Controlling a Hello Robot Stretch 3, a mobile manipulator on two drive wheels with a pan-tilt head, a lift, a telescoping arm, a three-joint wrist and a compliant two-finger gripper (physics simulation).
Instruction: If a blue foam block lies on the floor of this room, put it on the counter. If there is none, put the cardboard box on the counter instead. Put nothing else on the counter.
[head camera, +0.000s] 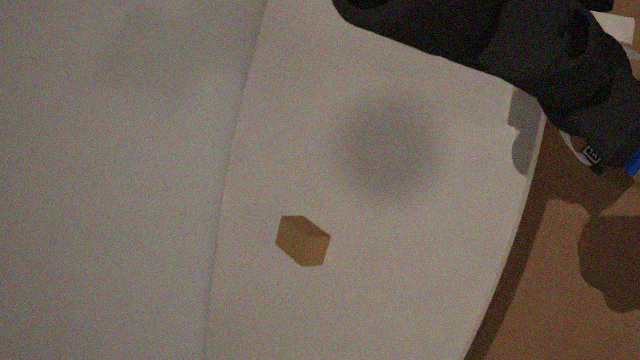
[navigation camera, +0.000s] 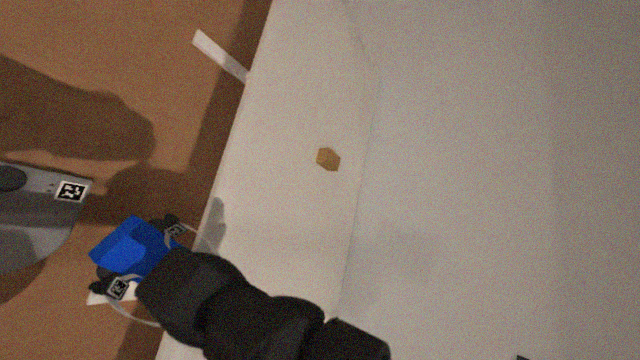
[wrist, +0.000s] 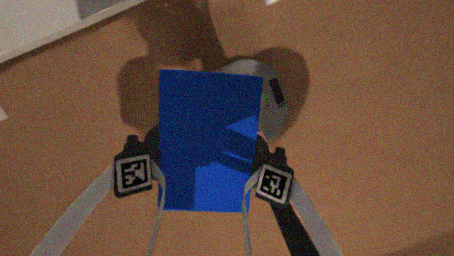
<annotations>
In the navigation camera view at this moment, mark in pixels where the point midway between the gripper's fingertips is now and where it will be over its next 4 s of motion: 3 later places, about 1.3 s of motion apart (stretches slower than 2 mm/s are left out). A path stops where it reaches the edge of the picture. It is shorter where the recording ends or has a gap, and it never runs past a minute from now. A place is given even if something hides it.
My gripper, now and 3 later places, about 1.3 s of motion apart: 135, 246; 209, 249; 282, 252; 314, 254
</annotations>
